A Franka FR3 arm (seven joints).
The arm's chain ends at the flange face. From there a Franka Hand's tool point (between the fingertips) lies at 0.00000 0.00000 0.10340 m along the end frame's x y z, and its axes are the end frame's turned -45 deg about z.
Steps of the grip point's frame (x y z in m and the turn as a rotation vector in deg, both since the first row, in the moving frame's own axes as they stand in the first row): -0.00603 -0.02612 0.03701 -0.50 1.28 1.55; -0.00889 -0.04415 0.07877 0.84 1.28 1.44; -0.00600 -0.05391 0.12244 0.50 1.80 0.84; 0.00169 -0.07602 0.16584 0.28 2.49 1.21; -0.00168 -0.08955 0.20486 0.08 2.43 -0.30; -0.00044 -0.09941 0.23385 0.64 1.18 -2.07
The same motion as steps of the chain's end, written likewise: -0.02502 -0.01324 0.03704 0.55 1.26 1.55; -0.03810 -0.02223 0.07881 1.50 0.31 1.44; -0.04404 -0.03096 0.12249 1.63 0.92 0.84; -0.05542 -0.05145 0.16594 1.96 1.56 1.21; -0.06750 -0.05892 0.20495 1.77 1.66 -0.30; -0.07125 -0.06765 0.23388 1.29 0.38 -2.07
